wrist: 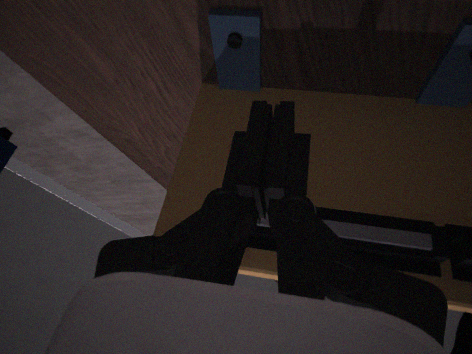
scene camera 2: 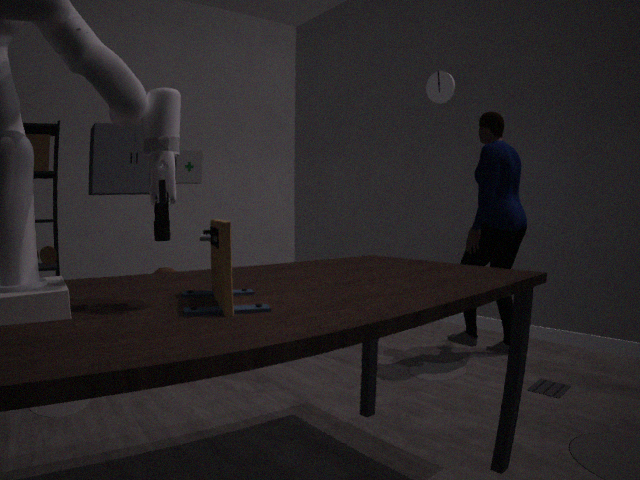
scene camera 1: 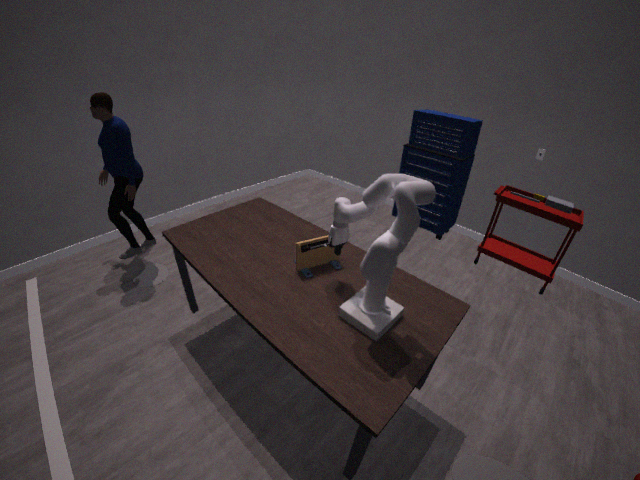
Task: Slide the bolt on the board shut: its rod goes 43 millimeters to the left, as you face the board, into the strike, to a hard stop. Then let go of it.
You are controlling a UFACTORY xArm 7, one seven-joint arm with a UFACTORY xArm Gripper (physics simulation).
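Places are measured from the arm's base along level axes (x ahead, y left, z up), in centimetres.
Pixels of known places: gripper, fingertip midpoint: [wrist: 275,123] [scene camera 2: 162,240] [scene camera 1: 337,254]; arm's base, origin of the base link: [scene camera 2: 18,287] [scene camera 1: 372,306].
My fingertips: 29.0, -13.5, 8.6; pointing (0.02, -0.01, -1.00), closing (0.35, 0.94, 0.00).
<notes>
For each thing: its middle in the pictures, then the offset to it from my fingertips, as dx, dy, dz. Level surfaces: height alone.
- upright yellow board, body centre: [wrist: 330,176] [scene camera 2: 219,262] [scene camera 1: 318,251] +13.0, -1.5, -5.1
- grey rod, body centre: [wrist: 332,230] +11.5, -0.7, +0.3
- pale knob, body centre: [scene camera 2: 205,237] +9.1, -2.0, +0.3
- brown table, its level: dz -13.9
The upright yellow board [scene camera 1: 316,259] [scene camera 2: 222,273] [wrist: 370,160] stands on blue feet on the table. Its black bolt housing [scene camera 1: 314,245] [scene camera 2: 214,236] [wrist: 380,216] runs along the upper part, with the grey rod [wrist: 385,236] inside. A pale knob [scene camera 2: 205,238] sticks out from the housing in scene camera 2; it does not show in the wrist view, where the fingers cover part of the housing. My gripper [scene camera 1: 338,252] [scene camera 2: 161,240] [wrist: 275,124] is shut and empty. Its tips hang in front of the board, apart from it and the knob, about level with the bolt.
The blue feet [scene camera 1: 307,273] [scene camera 2: 252,308] [wrist: 239,62] stick out under the board on the brown table [scene camera 1: 248,268] [scene camera 2: 320,310]. A person [scene camera 1: 117,149] [scene camera 2: 498,186] stands beyond the table. A blue tool cabinet [scene camera 1: 439,160] and a red cart [scene camera 1: 516,257] stand behind the arm.
</notes>
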